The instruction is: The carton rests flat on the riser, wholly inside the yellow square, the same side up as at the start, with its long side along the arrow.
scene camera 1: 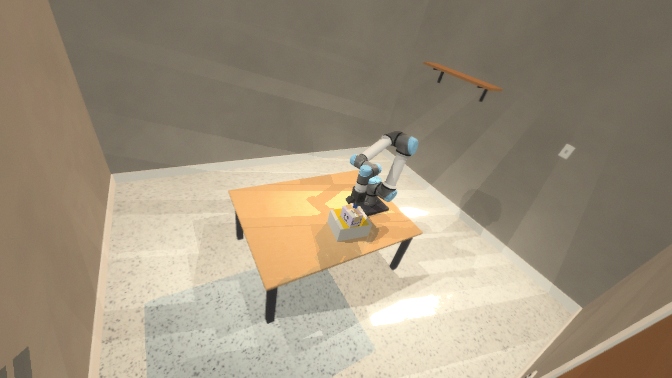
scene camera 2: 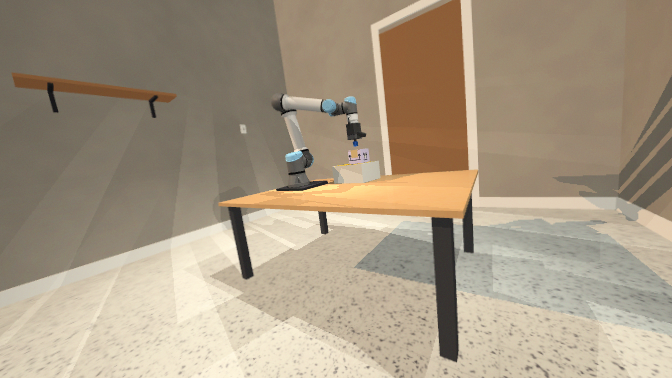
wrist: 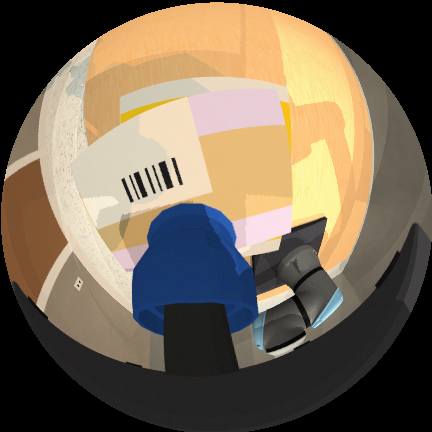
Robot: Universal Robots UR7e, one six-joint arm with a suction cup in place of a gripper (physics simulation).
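Observation:
The carton is brown with pink bands and a white barcode label on top. It sits on the grey riser, over the yellow square, and is turned slightly against the square's edges. The arrow is hidden under it. My blue suction cup hangs straight down just above the carton's top, near one long edge. A thin gap shows in the side view, and the cup holds nothing.
The riser stands on a wooden table near its right edge, right beside the arm's black base plate. A wall shelf and a door are far off.

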